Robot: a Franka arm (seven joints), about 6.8 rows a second.
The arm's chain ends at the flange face. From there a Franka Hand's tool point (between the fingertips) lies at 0.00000 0.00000 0.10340 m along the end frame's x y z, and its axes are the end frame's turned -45 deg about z.
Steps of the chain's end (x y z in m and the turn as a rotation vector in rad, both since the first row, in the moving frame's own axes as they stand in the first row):
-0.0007, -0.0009, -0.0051, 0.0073, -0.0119, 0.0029
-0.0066, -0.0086, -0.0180, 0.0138, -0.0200, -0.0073
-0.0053, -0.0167, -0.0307, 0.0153, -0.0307, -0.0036
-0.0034, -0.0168, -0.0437, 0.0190, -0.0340, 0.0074
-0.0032, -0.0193, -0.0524, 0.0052, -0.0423, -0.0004
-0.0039, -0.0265, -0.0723, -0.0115, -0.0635, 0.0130
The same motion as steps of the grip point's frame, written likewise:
-0.0002, -0.0025, -0.0051, 0.0136, -0.0033, 0.0029
0.0010, -0.0132, -0.0180, 0.0239, -0.0044, -0.0073
0.0069, -0.0189, -0.0308, 0.0325, -0.0109, -0.0036
0.0084, -0.0182, -0.0438, 0.0375, -0.0106, 0.0074
0.0087, -0.0194, -0.0525, 0.0336, -0.0262, -0.0004
0.0105, -0.0253, -0.0725, 0.0368, -0.0530, 0.0130

